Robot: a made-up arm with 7 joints. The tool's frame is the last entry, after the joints.
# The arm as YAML. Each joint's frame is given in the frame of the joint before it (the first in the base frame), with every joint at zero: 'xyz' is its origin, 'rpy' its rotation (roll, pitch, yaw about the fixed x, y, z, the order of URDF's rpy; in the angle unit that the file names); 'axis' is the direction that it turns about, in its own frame. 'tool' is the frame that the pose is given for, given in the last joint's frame.
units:
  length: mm
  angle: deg
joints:
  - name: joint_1
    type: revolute
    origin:
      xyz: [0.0, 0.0, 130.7]
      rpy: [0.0, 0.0, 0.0]
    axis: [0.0, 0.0, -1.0]
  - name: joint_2
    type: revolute
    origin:
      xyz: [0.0, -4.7, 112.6]
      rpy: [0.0, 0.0, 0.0]
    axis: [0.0, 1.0, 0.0]
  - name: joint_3
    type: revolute
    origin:
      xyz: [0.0, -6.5, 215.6]
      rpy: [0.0, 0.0, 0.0]
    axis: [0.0, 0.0, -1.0]
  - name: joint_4
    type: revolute
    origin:
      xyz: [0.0, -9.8, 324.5]
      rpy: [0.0, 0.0, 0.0]
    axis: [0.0, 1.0, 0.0]
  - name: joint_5
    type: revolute
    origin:
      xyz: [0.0, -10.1, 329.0]
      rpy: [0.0, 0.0, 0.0]
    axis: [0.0, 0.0, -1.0]
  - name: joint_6
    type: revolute
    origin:
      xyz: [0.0, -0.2, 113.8]
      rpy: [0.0, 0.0, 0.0]
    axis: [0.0, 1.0, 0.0]
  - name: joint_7
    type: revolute
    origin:
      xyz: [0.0, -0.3, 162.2]
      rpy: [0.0, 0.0, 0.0]
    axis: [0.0, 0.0, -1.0]
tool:
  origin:
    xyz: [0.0, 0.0, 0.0]
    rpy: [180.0, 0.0, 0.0]
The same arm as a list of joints. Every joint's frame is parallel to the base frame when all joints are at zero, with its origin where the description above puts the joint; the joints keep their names.
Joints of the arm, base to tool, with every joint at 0 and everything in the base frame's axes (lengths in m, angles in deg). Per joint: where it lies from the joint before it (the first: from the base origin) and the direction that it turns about. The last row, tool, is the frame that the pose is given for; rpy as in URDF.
joint_1: xyz 0.0000 0.0000 0.1307 axis -z
joint_2: xyz 0.0000 -0.0047 0.1126 axis +y
joint_3: xyz 0.0000 -0.0065 0.2156 axis -z
joint_4: xyz 0.0000 -0.0098 0.3245 axis +y
joint_5: xyz 0.0000 -0.0101 0.3290 axis -z
joint_6: xyz 0.0000 -0.0002 0.1138 axis +y
joint_7: xyz 0.0000 -0.0003 0.1622 axis -z
tool: xyz 0.0000 0.0000 0.0000 rpy 180.00 0.00 0.00

